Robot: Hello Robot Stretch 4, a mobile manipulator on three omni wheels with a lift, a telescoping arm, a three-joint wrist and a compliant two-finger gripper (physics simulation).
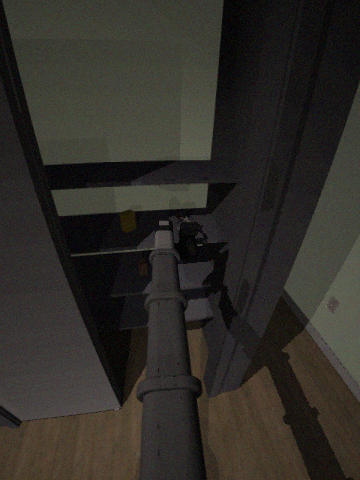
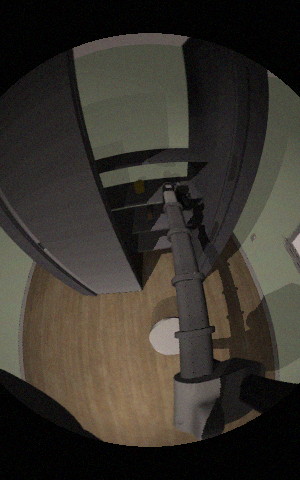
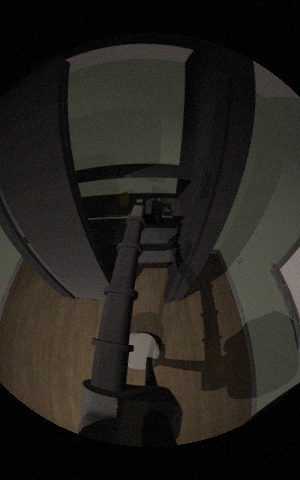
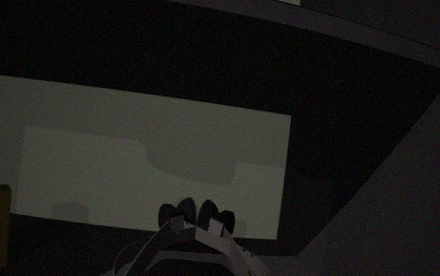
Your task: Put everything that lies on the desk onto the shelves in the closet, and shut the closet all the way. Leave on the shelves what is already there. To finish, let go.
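Note:
The closet (image 1: 260,165) (image 2: 220,120) (image 3: 207,130) stands open in front, with shelves (image 1: 115,175) across it. A yellow block (image 1: 128,221) (image 2: 139,187) (image 3: 124,199) (image 4: 4,225) stands on a shelf left of my gripper. A small orange-brown thing (image 1: 143,267) (image 2: 149,213) is dimly visible on a lower shelf. My gripper (image 1: 183,218) (image 4: 197,215) is inside the closet, in the same shelf bay as the yellow block, near the right side. Its fingertips are almost together, with the pale back wall showing through the narrow gap. No held thing is visible. The desk does not show.
A large grey closet panel (image 1: 45,300) (image 2: 75,200) (image 3: 45,200) is on the left. The arm (image 1: 170,340) reaches in between it and the right side. A white round-topped thing (image 2: 164,336) (image 3: 143,350) is low beside the arm. A pale green wall (image 1: 335,250) is at right.

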